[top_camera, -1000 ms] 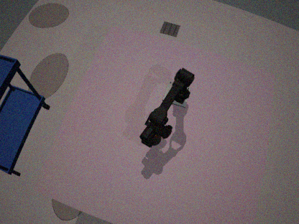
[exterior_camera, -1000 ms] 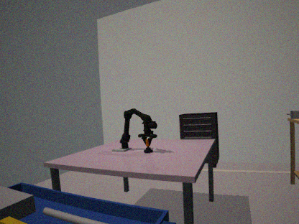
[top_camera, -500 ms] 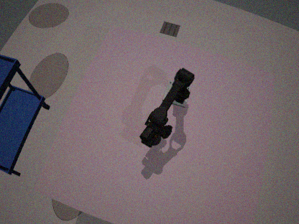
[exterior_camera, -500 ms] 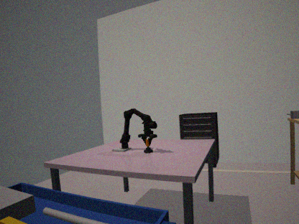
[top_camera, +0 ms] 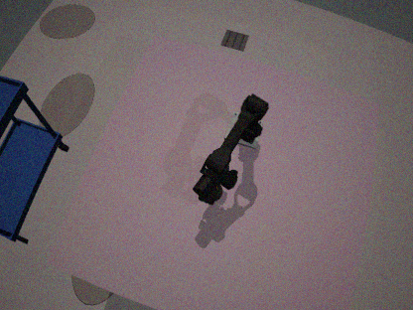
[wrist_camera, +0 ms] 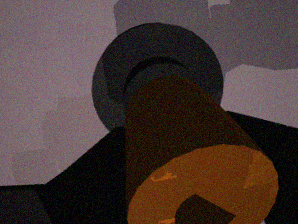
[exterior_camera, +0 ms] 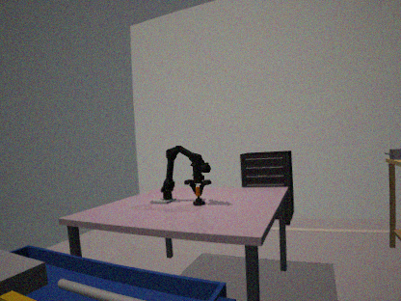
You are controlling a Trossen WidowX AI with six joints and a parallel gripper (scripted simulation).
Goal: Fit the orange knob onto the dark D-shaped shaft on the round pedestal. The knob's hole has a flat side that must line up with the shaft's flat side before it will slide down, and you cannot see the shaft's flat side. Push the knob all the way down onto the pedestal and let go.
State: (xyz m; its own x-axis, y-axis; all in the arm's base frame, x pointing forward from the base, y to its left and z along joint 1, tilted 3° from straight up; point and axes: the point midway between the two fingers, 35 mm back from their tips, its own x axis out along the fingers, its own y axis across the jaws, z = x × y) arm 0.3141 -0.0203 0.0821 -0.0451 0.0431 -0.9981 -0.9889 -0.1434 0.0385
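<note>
Right now the orange knob is 20 mm above my gripper tip. Also, from my gripper tip: dark round pedestal (40 mm below).
</note>
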